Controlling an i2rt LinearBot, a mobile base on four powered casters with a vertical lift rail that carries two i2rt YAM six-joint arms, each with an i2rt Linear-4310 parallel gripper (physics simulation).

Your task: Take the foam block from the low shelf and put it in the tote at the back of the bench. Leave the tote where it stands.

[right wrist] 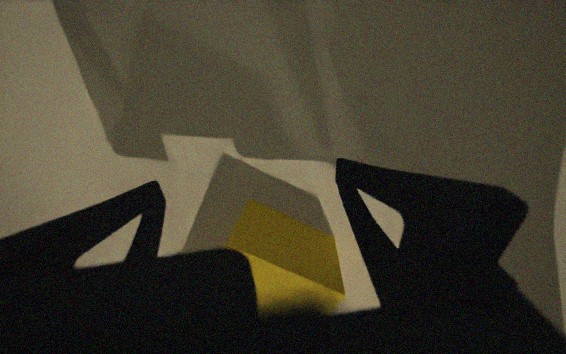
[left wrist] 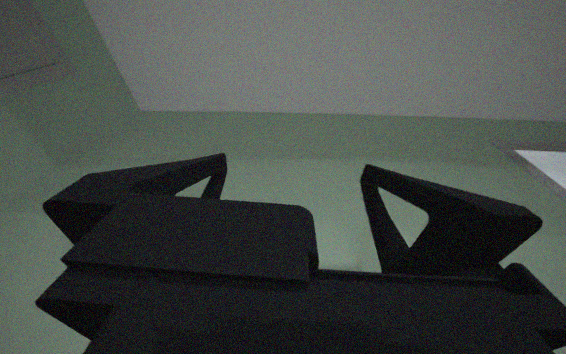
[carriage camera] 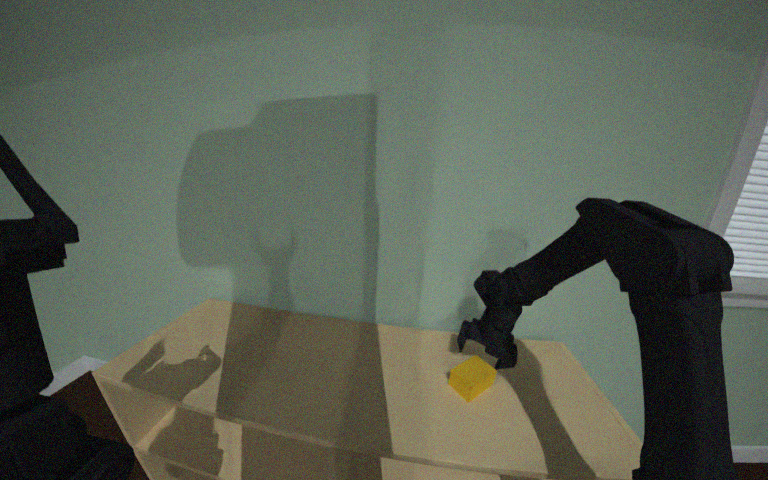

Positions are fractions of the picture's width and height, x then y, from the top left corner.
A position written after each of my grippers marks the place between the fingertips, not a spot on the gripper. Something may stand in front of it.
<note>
In view: my left gripper (left wrist: 0.52,0.47), my right gripper (right wrist: 0.44,0.51), a yellow foam block (carriage camera: 0.61,0.79) and a tan shelf unit (carriage camera: 0.29,0.80).
The yellow foam block is seen too in the right wrist view (right wrist: 0.52,0.76). The tan shelf unit shows as well in the right wrist view (right wrist: 0.38,0.31). The left wrist view misses the yellow foam block: it is out of frame.
</note>
